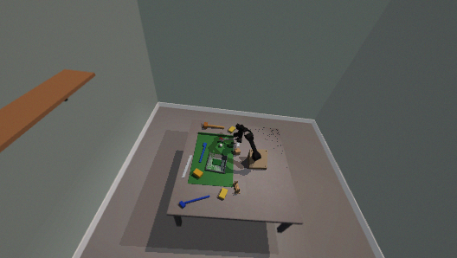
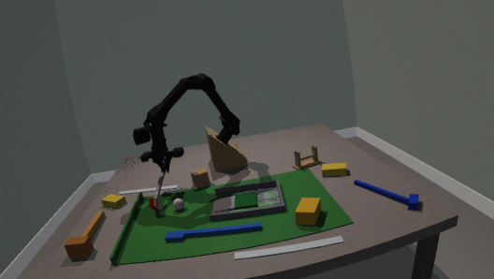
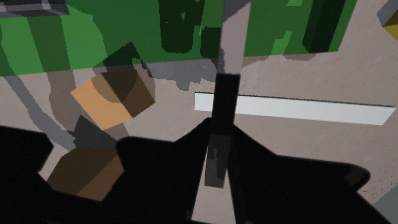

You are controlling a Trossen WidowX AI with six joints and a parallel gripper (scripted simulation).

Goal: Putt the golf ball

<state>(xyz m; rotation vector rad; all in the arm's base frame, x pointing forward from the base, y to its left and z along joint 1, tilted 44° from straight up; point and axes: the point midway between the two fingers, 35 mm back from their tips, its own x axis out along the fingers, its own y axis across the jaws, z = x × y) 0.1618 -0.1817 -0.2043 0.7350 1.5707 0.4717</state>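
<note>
Now: gripper tip 14 cm to the right of the tan block, 4 cm above it and 2 cm short of it. Also, from my gripper tip: red putter: 12 cm ahead, 2 cm to the right; then green mat: 32 cm ahead, 22 cm to the left, 7 cm below; then white golf ball: 23 cm ahead, 5 cm to the left, 5 cm below.
</note>
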